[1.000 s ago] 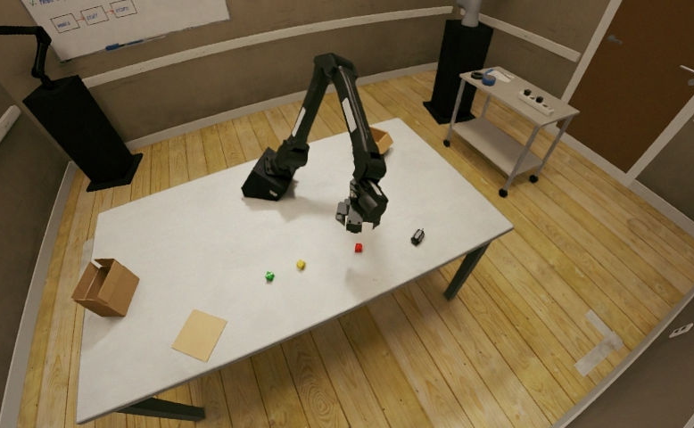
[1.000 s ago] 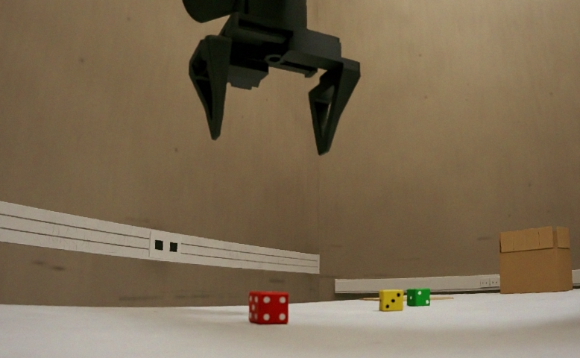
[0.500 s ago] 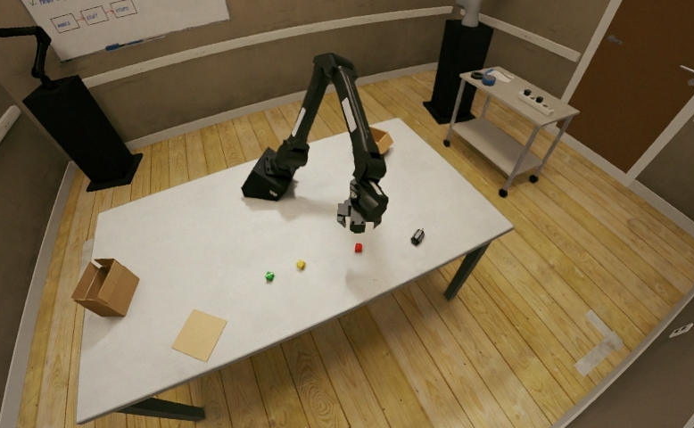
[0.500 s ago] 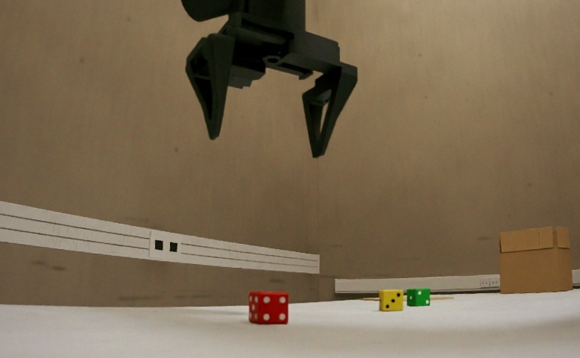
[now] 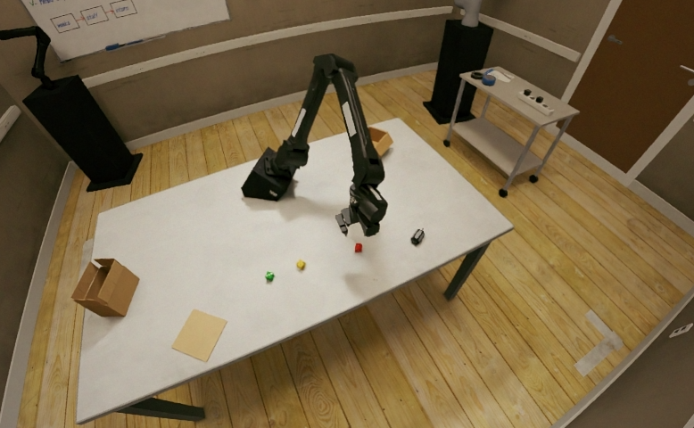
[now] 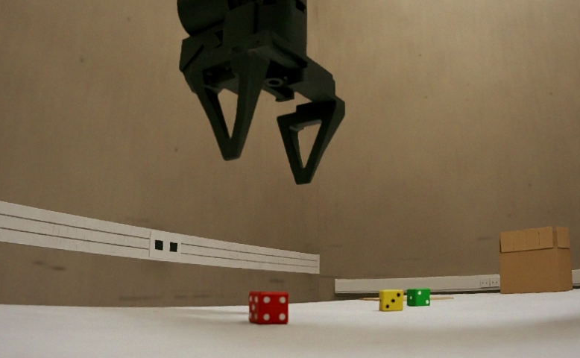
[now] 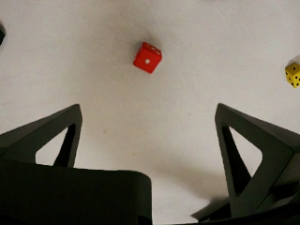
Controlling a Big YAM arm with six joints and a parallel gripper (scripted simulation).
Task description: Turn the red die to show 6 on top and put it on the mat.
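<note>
Right now the red die is 12 cm below my hand. The rest, counted from my hand: yellow die 3 cm ahead, 22 cm to the right, 12 cm below; then black object 1 cm behind, 24 cm to the left, 11 cm below; then green die 5 cm ahead, 33 cm to the right, 12 cm below.
</note>
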